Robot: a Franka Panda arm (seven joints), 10 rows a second.
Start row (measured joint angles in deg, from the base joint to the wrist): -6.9, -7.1, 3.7, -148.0, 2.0, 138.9, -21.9
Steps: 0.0, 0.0, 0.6, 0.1, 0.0, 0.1, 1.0; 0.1, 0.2, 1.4, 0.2, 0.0, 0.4, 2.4; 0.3, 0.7, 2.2, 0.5, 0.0, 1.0, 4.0; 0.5, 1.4, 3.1, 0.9, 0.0, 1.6, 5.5; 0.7, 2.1, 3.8, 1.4, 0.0, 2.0, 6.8; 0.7, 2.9, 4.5, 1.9, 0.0, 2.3, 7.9; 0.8, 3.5, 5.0, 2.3, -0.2, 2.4, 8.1; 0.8, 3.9, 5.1, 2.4, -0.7, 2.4, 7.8
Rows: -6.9, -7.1, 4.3, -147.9, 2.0, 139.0, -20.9; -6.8, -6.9, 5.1, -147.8, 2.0, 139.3, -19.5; -6.6, -6.4, 5.9, -147.5, 2.0, 139.9, -17.9; -6.4, -5.7, 6.8, -147.1, 2.0, 140.5, -16.4; -6.2, -5.0, 7.5, -146.6, 2.0, 140.9, -15.1; -6.2, -4.2, 8.2, -146.1, 2.0, 141.2, -14.0; -6.1, -3.6, 8.7, -145.7, 1.8, 141.3, -13.8; -6.1, -3.2, 8.8, -145.6, 1.3, 141.3, -14.1
